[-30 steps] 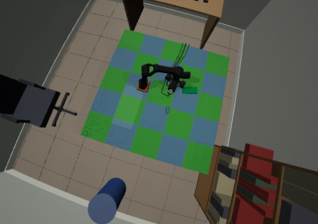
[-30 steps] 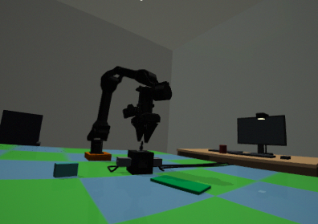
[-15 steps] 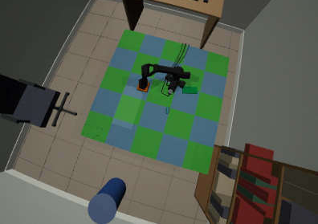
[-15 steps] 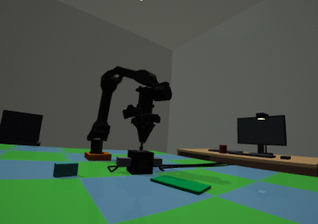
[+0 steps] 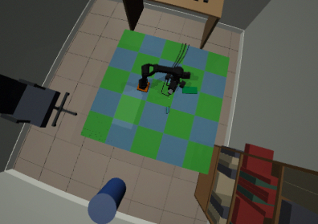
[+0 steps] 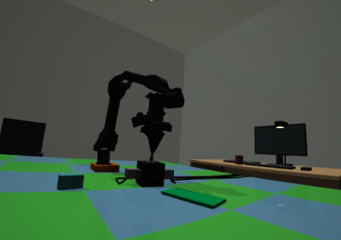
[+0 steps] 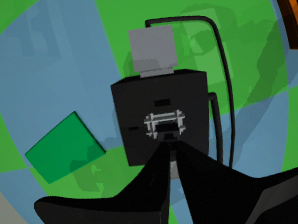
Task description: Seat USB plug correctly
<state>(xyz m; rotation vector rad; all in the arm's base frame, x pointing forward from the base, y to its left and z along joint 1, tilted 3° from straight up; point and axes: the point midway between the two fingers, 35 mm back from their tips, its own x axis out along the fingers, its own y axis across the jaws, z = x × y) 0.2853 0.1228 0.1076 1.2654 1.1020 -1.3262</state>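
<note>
Right now the usb plug is 2 cm below my gripper tip. From my gripper tip the other things lie so: flat green block: 18 cm ahead, 10 cm below, 5 cm to the left; then teal block: 25 cm to the right, 9 cm below, 4 cm ahead.
</note>
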